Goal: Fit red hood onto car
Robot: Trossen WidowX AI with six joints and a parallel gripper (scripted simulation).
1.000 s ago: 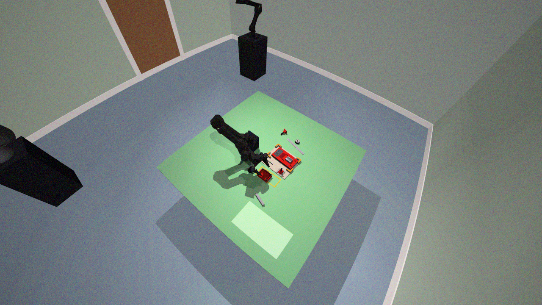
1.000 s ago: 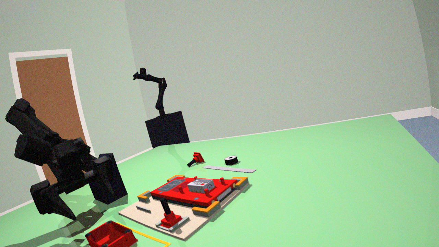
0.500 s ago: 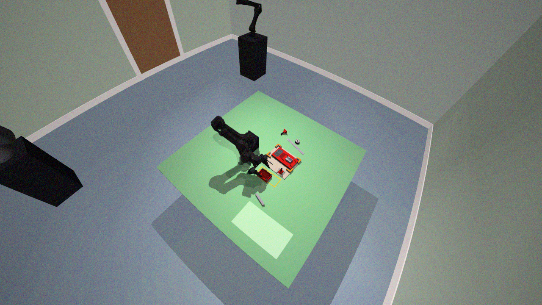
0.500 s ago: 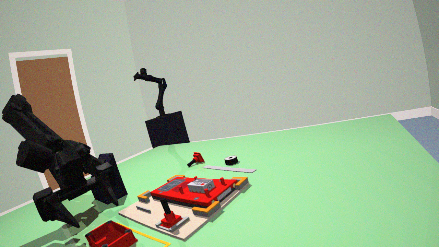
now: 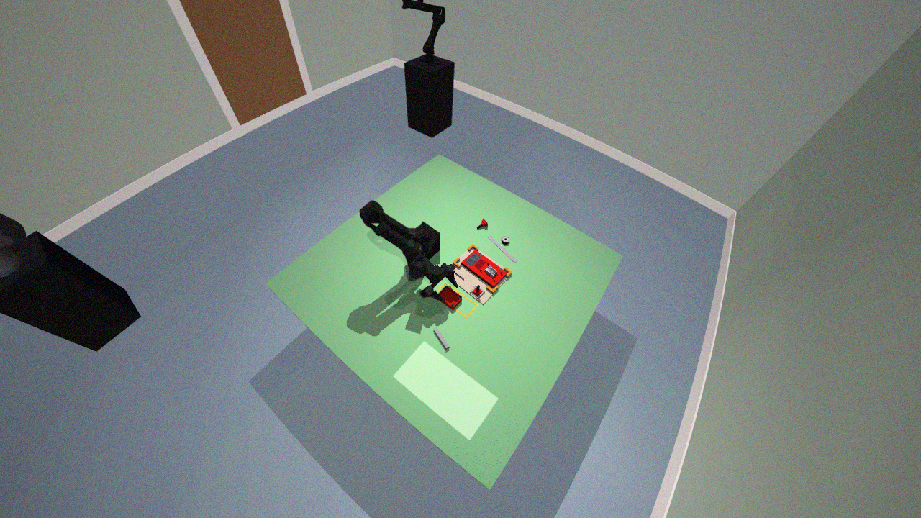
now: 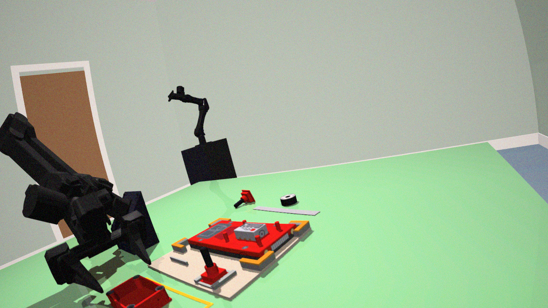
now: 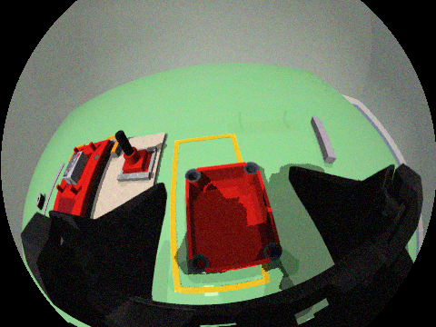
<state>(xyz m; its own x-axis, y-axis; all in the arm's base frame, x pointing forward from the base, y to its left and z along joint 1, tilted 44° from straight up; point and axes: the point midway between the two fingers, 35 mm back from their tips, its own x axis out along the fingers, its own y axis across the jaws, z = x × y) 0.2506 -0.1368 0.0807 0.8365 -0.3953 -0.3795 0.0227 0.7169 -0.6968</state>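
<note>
The red hood is 10 mm behind my gripper tip and 50 mm below it. Also, from my gripper tip: grey engine block (70 mm ahead, 230 mm to the left, 30 mm below); grey bar (80 mm ahead, 170 mm to the right, 50 mm below); jig (20 mm ahead, 210 mm to the left, 40 mm below).
</note>
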